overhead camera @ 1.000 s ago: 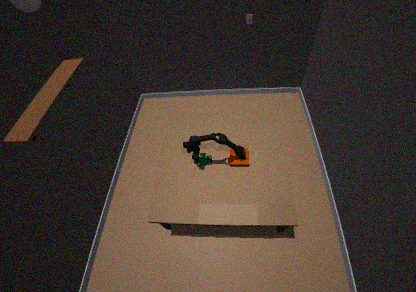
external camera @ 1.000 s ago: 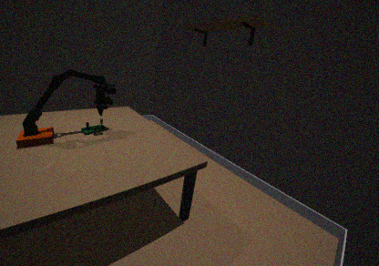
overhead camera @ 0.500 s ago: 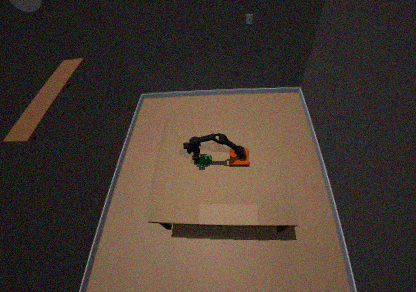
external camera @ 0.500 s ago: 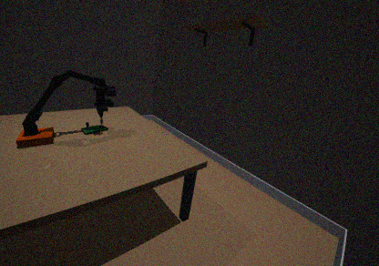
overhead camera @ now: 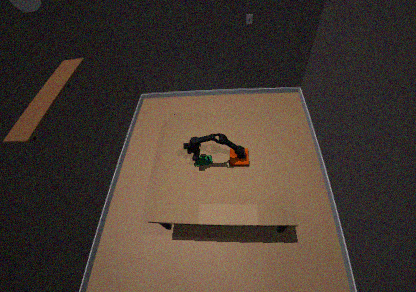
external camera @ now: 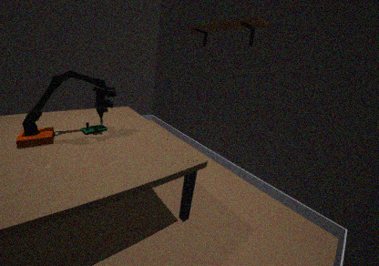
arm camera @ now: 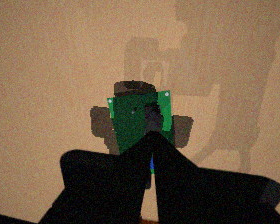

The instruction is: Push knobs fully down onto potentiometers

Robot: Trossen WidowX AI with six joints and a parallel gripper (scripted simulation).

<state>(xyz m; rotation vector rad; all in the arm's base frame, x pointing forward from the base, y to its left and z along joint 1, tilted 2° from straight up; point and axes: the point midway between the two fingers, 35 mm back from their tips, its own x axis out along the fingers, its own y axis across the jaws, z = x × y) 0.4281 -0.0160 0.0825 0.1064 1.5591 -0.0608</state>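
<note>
My gripper tip is 2 cm above the grey knob.
</note>
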